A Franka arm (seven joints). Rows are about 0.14 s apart.
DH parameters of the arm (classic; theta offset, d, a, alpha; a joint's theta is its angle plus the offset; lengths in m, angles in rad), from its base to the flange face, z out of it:
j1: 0 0.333 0 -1.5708
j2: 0 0 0 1.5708
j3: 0 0.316 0.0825 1.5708
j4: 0 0 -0.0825 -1.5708
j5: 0 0.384 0 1.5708
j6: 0 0 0.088 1.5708
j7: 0 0.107 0 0
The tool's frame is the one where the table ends.
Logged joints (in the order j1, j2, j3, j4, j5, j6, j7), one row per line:
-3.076 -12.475 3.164 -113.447 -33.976 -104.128 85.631
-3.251 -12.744 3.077 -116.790 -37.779 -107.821 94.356
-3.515 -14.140 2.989 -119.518 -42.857 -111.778 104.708
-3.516 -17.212 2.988 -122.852 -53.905 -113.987 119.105
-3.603 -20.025 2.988 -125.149 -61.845 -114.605 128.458
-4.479 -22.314 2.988 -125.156 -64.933 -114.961 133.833
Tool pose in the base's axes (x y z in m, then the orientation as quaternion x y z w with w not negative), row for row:
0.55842 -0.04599 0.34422 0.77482 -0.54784 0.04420 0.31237
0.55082 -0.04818 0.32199 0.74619 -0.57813 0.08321 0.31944
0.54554 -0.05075 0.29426 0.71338 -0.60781 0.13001 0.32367
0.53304 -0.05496 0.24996 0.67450 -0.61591 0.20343 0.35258
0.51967 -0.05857 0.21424 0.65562 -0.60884 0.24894 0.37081
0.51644 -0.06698 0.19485 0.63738 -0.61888 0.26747 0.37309
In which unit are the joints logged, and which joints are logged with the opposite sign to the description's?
The joints are logged in degrees. Opposite sign: j2, j6.
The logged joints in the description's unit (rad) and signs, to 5 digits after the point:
-0.05369 0.21773 0.05522 -1.98002 -0.59299 1.81738 1.49454
-0.05674 0.22242 0.05370 -2.03837 -0.65937 1.88183 1.64682
-0.06135 0.24679 0.05217 -2.08598 -0.74800 1.95089 1.82750
-0.06137 0.30041 0.05215 -2.14417 -0.94082 1.98945 2.07877
-0.06288 0.34950 0.05215 -2.18426 -1.07940 2.00023 2.24202
-0.07817 0.38945 0.05215 -2.18438 -1.13329 2.00645 2.33583

